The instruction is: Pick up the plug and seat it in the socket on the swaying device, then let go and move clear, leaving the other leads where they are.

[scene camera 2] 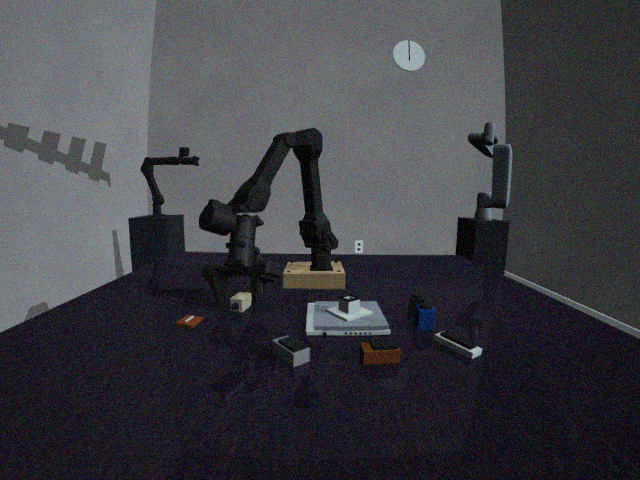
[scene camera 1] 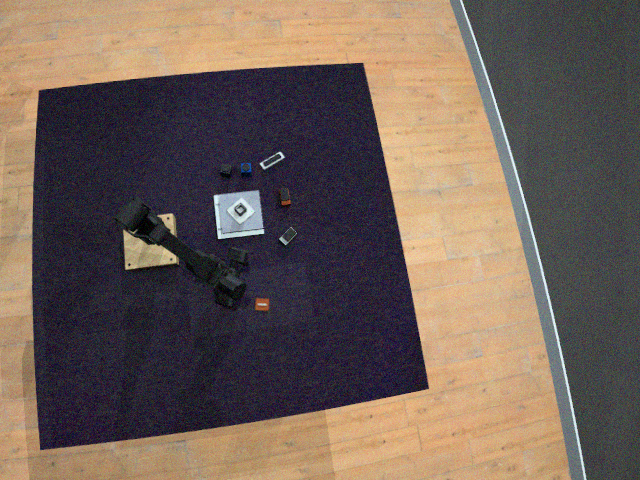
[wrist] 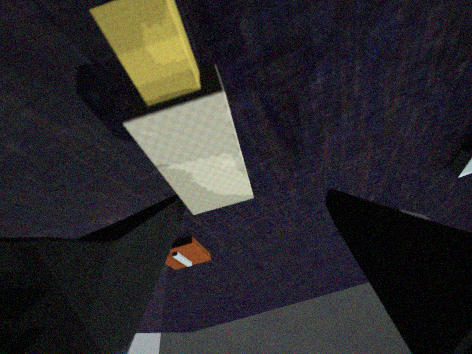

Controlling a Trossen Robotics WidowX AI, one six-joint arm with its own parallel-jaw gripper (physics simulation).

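The plug, a cream block with a dark collar and a yellow end, lies on the dark mat. The arm hides it in scene camera 1. My gripper is open, pointing down over the plug. In the wrist view the plug's cream end reaches toward the gap between the fingertips, nearer the left finger, and its yellow end points to the top left. The socket is a small square housing on a white diamond plate, on top of the grey device.
An orange tile lies near the gripper. Around the device are a grey block, an orange block, a white bar, a blue block and a black block.
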